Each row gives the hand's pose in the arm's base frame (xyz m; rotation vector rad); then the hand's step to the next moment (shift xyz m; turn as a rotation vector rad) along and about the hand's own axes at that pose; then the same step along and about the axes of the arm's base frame.
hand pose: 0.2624 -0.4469 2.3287 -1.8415 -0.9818 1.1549
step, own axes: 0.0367 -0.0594 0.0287 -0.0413 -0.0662 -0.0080
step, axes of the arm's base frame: -0.0284 0.0635 0.0293 -0.0194 -0.0091 0.0755
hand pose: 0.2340 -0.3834 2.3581 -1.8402 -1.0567 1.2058
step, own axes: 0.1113 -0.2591 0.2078 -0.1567 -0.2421 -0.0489
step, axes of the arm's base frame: -0.2347 0.2345 0.1124 -0.0539 -0.0405 0.2846
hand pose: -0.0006 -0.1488 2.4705 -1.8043 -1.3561 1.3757
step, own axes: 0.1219 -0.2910 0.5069 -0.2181 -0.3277 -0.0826
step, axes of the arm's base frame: -0.5820 0.1334 0.0021 -0.0580 -0.0574 0.3939
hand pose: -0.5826 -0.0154 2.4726 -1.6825 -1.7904 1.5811
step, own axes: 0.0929 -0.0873 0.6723 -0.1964 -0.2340 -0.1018
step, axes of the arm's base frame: -0.5842 -0.2599 -0.2437 0.0037 -0.0515 0.3178
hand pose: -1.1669 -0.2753 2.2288 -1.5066 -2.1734 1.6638
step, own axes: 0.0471 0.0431 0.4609 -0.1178 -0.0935 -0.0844
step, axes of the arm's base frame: -0.2389 -0.3070 -0.2554 0.0455 -0.0153 0.1656
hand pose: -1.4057 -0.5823 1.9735 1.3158 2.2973 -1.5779
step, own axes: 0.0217 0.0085 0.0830 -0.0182 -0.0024 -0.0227
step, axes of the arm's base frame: -0.0407 -0.0513 -0.0561 0.0188 0.0066 0.0213
